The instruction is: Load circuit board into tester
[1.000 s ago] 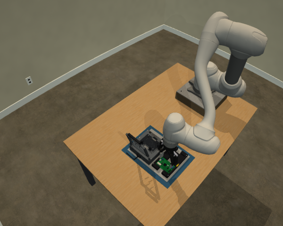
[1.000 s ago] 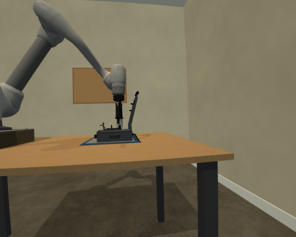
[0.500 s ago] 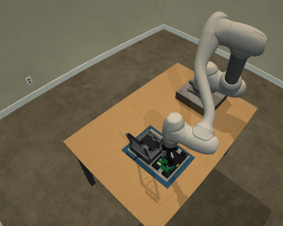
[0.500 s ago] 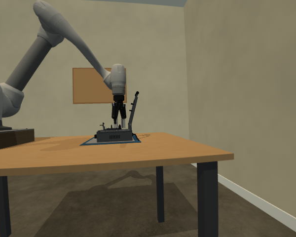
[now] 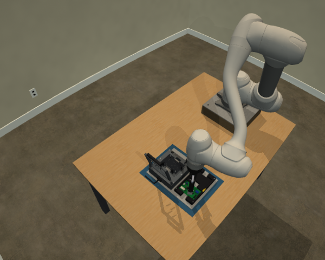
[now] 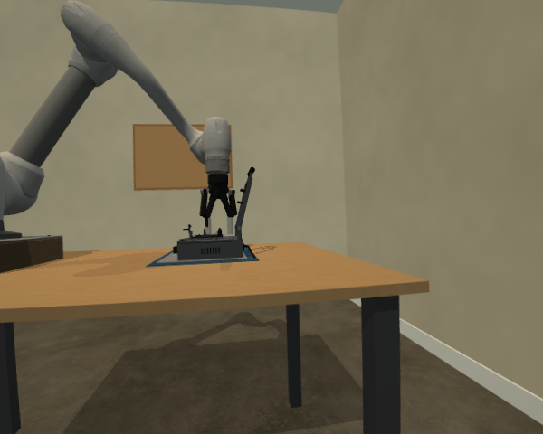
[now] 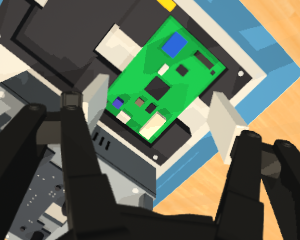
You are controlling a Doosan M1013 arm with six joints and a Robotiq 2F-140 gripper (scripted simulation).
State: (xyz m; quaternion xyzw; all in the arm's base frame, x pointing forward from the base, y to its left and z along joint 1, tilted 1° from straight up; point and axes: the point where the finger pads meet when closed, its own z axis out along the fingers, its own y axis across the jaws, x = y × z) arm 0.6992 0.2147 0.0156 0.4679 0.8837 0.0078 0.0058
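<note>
Right now the green circuit board is 60 mm below my hand. Round my hand: tester 130 mm to the right, 30 mm above; then latch hook 110 mm to the right, 100 mm behind; then tester lid 170 mm to the right, 100 mm above, 90 mm ahead.
</note>
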